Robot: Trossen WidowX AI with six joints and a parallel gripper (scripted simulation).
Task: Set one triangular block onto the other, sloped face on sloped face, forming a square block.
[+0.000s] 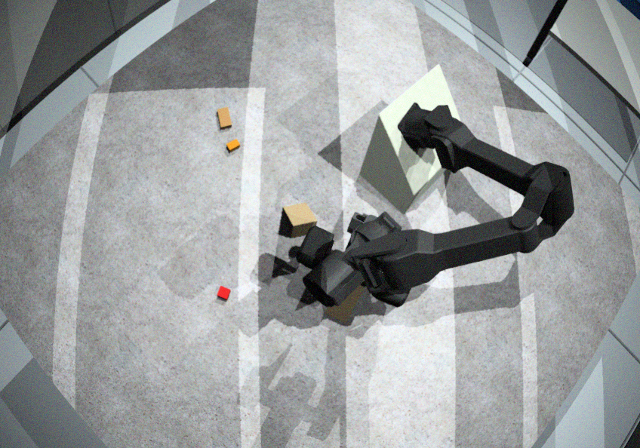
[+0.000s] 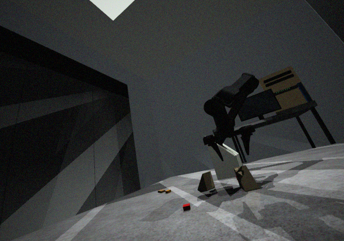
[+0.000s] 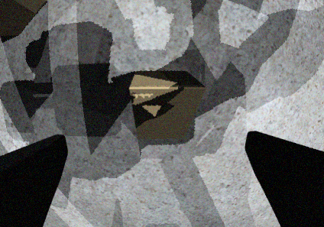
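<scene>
Now: gripper tip 140 mm past the red cube, 90 mm above it and 10 mm to the left of it. Round my gripper tip: yellow block 360 mm to the right, 120 mm behind, 90 mm below.
</scene>
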